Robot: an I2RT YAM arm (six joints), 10 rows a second.
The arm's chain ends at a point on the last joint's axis. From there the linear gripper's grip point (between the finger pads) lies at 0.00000 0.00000 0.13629 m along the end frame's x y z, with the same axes.
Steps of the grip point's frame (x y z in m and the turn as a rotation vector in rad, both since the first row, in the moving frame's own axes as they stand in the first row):
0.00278, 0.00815, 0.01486, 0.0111, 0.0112, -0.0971
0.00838, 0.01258, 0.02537, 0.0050, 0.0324, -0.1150
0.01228, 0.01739, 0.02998, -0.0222, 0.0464, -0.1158
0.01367, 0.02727, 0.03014, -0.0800, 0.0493, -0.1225
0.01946, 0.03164, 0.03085, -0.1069, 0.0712, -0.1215
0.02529, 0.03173, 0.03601, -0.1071, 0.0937, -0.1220
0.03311, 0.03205, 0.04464, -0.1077, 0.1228, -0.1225
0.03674, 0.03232, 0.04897, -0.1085, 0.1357, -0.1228
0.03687, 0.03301, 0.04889, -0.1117, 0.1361, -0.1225
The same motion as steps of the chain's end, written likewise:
0.00133, 0.00973, 0.01488, 0.0111, 0.0112, -0.0971
0.00401, 0.01351, 0.02544, 0.0050, 0.0324, -0.1150
0.00580, 0.01474, 0.03016, -0.0222, 0.0464, -0.1158
0.00631, 0.01682, 0.03074, -0.0800, 0.0493, -0.1225
0.00892, 0.01773, 0.03197, -0.1069, 0.0712, -0.1215
0.01171, 0.01800, 0.03739, -0.1071, 0.0937, -0.1220
0.01559, 0.01849, 0.04645, -0.1077, 0.1228, -0.1225
0.01748, 0.01878, 0.05102, -0.1085, 0.1357, -0.1228
0.01753, 0.01903, 0.05099, -0.1117, 0.1361, -0.1225

